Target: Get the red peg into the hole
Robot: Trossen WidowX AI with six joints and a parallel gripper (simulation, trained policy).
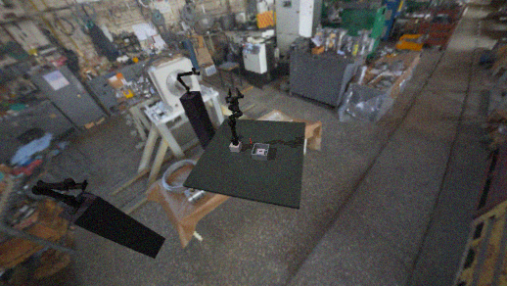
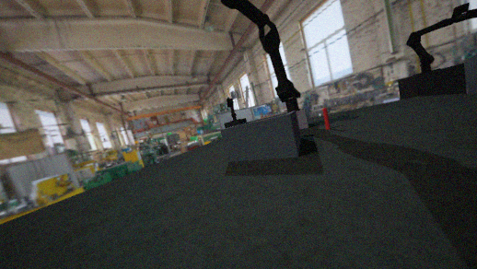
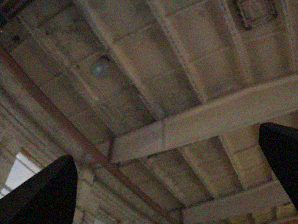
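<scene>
My gripper tip is now 17 cm to the right of the red peg and 83 cm above it. Also, from my gripper tip: grey box (18 cm ahead, 2 cm to the right, 84 cm below).
</scene>
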